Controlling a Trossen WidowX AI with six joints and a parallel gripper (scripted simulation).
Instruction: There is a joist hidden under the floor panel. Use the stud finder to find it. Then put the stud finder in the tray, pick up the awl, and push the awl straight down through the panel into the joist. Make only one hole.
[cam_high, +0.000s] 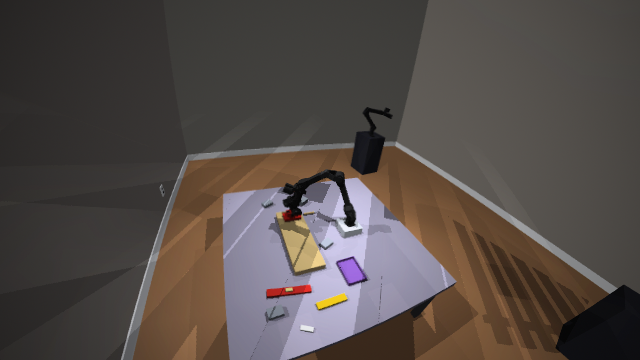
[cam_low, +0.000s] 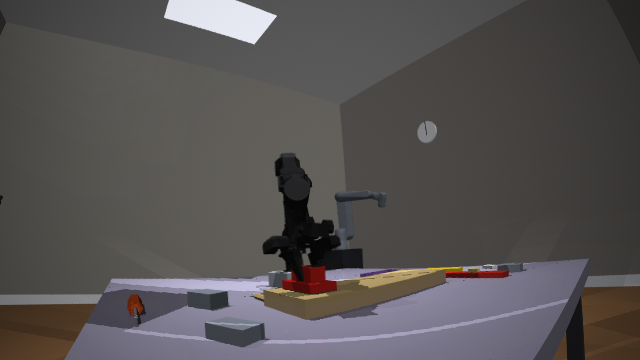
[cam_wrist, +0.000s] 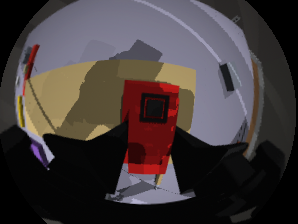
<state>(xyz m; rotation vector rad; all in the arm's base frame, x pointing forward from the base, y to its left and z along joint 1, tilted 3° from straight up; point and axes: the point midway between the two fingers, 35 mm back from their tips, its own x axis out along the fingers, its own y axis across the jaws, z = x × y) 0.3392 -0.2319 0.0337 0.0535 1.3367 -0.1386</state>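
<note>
Now: the purple tray 540 mm to the left of my gripper tip, 160 mm behind it and 50 mm below it. The rest, counted from my gripper tip: orange-handled tool: 360 mm to the right, 110 mm behind, 50 mm below; then awl: 190 mm behind, 60 mm below, 20 mm to the right; then red stud finder: 20 mm above, 10 mm ahead.
</note>
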